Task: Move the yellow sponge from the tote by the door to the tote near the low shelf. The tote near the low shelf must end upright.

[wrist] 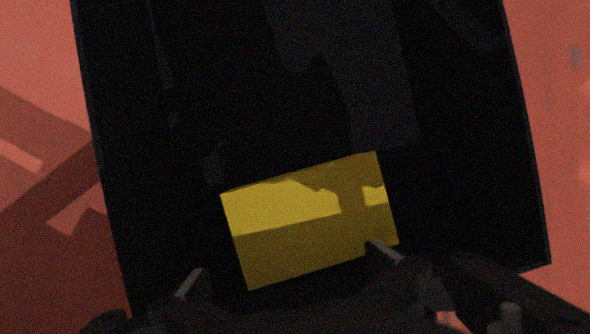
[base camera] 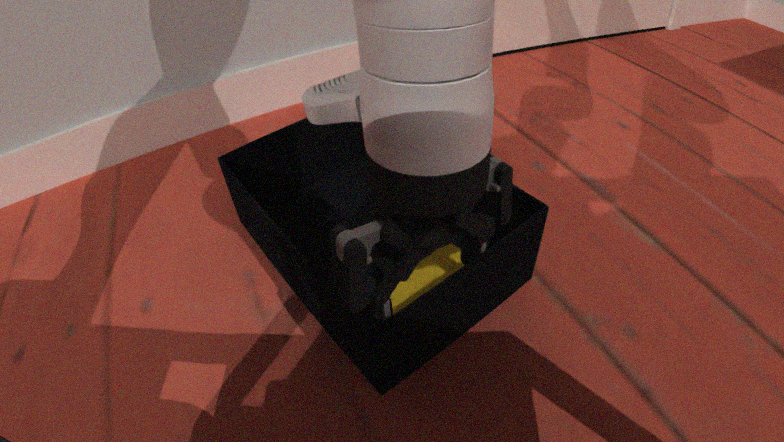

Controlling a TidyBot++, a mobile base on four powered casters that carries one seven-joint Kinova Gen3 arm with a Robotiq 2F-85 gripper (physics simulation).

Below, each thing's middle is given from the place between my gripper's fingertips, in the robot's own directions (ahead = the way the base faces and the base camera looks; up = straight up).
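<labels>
From my hand, the yellow sponge (base camera: pixel 443 262) is 40 mm below and 30 mm ahead.
</labels>
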